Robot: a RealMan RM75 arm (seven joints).
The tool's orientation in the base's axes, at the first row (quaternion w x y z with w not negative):
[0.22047, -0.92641, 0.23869, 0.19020]
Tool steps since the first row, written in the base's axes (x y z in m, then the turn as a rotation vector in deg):
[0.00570, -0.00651, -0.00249, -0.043, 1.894, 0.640]
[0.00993, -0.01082, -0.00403, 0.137, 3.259, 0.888]
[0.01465, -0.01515, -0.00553, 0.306, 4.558, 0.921]
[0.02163, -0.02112, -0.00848, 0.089, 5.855, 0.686]
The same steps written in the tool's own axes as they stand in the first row. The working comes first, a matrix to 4 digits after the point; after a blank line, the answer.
The tool's axes in the first row as the columns of a matrix, in the base's axes (used below as rounded here):
[0.8137, -0.5261, -0.2472]
[-0.3584, -0.7888, 0.4993]
[-0.4577, -0.3177, -0.8304]

[0.00811, 0.00293, -0.00259, -1.007, -1.675, 0.425]
[0.01380, 0.00459, -0.00451, -1.463, -2.925, 0.856]
[0.01988, 0.00600, -0.00659, -1.806, -4.049, 1.435]
[0.02905, 0.00797, -0.00885, -2.340, -4.883, 2.332]

